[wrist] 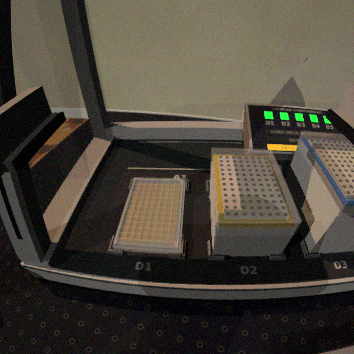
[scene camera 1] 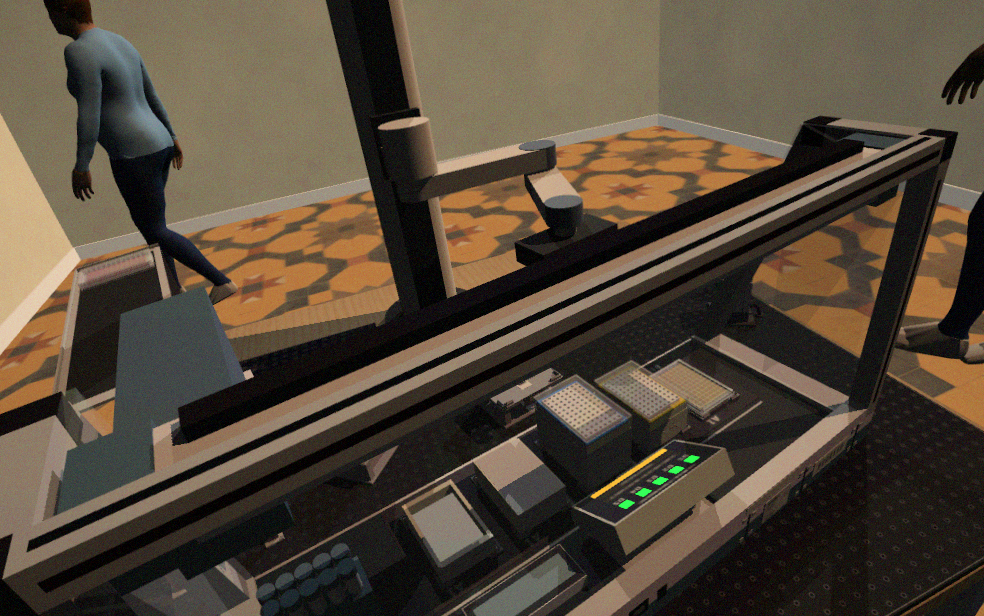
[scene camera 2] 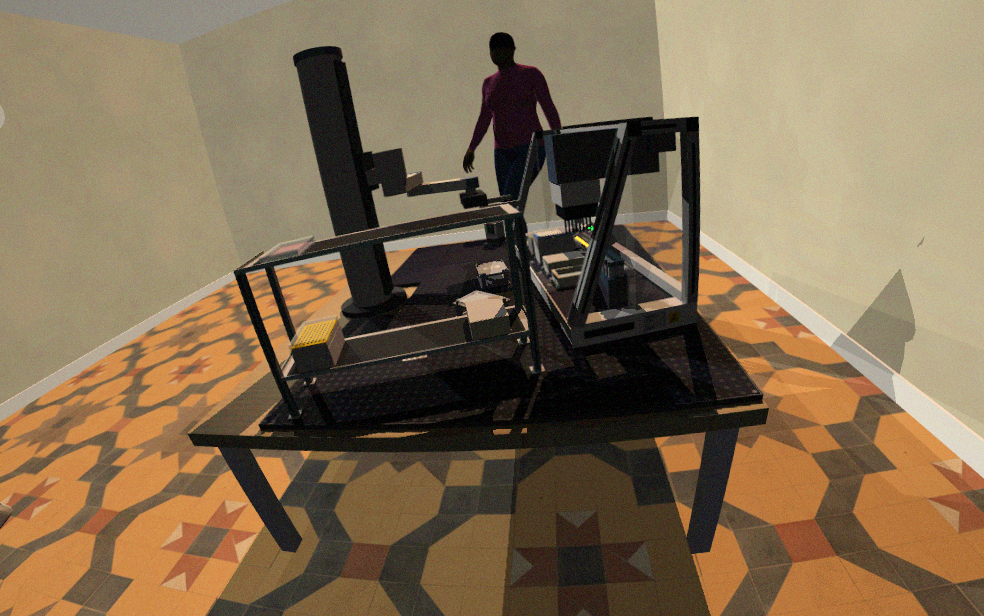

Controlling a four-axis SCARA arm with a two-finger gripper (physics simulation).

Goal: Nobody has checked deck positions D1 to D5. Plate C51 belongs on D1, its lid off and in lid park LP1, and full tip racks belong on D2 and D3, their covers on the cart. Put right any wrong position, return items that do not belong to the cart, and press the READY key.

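Where they show: gripper, between the fingertips: point(wrist: 196, 91) point(scene camera 2: 515, 199); arm's base, origin of its link: point(scene camera 2: 374, 303).
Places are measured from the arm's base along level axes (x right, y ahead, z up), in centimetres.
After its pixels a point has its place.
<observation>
My gripper point(scene camera 2: 499, 199) @[x -26.5, y 55.0, z 26.7 cm] is open and empty, high outside the deck enclosure; its fingers are hidden in scene camera 1. In the wrist view a tan-welled plate point(wrist: 151, 212) point(scene camera 1: 693, 386) lies on D1; its clear rim may be a lid, I cannot tell. D2 holds a yellow-edged tip rack point(wrist: 252, 192) point(scene camera 1: 642, 395) with what looks like a clear cover. D3 holds a blue-edged tip rack point(wrist: 327, 190) point(scene camera 1: 583, 410), apparently also covered. D4 holds a grey box point(scene camera 1: 519, 475), D5 a shallow open tray point(scene camera 1: 448, 524) @[x 14.2, y 71.4, z 6.9 cm]. The status panel point(scene camera 1: 653, 486) point(wrist: 295, 127) @[x -13.8, y 81.1, z 13.2 cm] shows green squares and an orange bar.
The cart point(scene camera 2: 265, 341) @[x 69.6, y 6.6, z 20.9 cm] bears a yellow-topped rack point(scene camera 2: 316, 337) @[x 64.3, y 15.7, z 18.3 cm] low down and a clear flat item point(scene camera 2: 289, 248) @[x 63.3, y 15.3, z 37.9 cm] on top. A small nest point(scene camera 1: 522, 395) stands before the deck. The enclosure's beam point(scene camera 1: 464, 334) @[x 10.8, y 92.0, z 51.0 cm] crosses above it; a pipetting head point(scene camera 2: 577, 196) @[x 39.6, y 73.5, z 36.0 cm] hangs inside. People stand behind.
</observation>
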